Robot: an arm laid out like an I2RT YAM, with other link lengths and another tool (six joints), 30 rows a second.
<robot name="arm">
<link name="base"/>
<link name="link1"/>
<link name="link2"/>
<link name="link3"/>
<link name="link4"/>
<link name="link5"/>
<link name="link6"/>
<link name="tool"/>
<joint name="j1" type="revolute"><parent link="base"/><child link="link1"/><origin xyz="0 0 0.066" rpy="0 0 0"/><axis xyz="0 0 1"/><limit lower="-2.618" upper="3.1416"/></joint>
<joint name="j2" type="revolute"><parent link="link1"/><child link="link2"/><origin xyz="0.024 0.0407 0.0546" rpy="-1.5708 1.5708 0"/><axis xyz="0 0 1"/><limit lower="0" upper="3.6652"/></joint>
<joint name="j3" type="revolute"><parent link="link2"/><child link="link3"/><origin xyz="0 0.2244 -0.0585" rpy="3.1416 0 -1.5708"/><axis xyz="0 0 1"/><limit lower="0" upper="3.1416"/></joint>
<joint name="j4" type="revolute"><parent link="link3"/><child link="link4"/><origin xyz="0.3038 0.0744 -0.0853" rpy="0 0 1.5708"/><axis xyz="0 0 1"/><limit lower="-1.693" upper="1.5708"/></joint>
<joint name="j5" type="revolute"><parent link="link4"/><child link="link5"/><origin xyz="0.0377 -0.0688 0.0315" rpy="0 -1.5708 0"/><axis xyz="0 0 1"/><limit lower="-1.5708" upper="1.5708"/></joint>
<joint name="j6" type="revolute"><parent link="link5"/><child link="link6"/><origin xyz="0 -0.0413 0.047" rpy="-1.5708 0 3.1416"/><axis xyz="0 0 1"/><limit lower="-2.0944" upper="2.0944"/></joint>
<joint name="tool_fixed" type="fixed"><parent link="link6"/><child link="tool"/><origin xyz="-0.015 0.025 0.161" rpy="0 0.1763 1.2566"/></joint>
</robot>
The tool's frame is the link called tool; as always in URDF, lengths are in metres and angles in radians.
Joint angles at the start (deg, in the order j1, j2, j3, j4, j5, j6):
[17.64, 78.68, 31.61, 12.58, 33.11, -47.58]
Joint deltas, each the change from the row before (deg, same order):
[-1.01, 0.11, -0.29, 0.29, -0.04, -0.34]
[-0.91, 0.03, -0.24, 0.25, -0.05, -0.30]
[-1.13, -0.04, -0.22, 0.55, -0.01, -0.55]
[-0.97, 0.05, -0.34, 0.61, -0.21, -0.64]
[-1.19, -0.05, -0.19, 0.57, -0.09, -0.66]
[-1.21, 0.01, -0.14, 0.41, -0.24, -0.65]
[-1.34, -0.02, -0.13, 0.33, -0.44, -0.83]
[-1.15, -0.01, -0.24, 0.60, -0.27, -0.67]
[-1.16, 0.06, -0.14, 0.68, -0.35, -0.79]
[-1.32, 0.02, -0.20, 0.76, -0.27, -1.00]
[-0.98, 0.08, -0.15, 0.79, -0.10, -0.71]
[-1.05, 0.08, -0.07, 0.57, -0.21, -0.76]
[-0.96, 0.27, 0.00, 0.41, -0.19, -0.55]
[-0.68, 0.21, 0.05, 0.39, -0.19, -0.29]
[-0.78, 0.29, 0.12, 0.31, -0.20, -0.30]
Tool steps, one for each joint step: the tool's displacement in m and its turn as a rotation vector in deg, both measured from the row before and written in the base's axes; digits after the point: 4 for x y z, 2 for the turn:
[0.0003, -0.0080, -0.0023, -0.29, 0.22, -0.82]
[0.0003, -0.0071, -0.0014, -0.22, 0.13, -0.73]
[0.0012, -0.0086, 0.0004, -0.34, -0.17, -0.86]
[0.0004, -0.0068, -0.0013, -0.35, 0.04, -0.49]
[0.0011, -0.0088, 0.0007, -0.38, -0.16, -0.81]
[0.0009, -0.0085, -0.0001, -0.34, 0.02, -0.71]
[0.0009, -0.0089, -0.0003, -0.38, 0.16, -0.59]
[0.0005, -0.0080, -0.0001, -0.32, -0.07, -0.61]
[0.0010, -0.0077, 0.0004, -0.37, -0.12, -0.50]
[0.0007, -0.0092, 0.0006, -0.58, -0.09, -0.64]
[0.0006, -0.0072, 0.0009, -0.44, -0.24, -0.58]
[0.0006, -0.0074, 0.0006, -0.45, -0.07, -0.53]
[0.0003, -0.0068, -0.0008, -0.32, 0.12, -0.56]
[0.0006, -0.0047, 0.0001, -0.11, -0.09, -0.39]
[0.0006, -0.0055, -0.0002, -0.12, 0.01, -0.48]

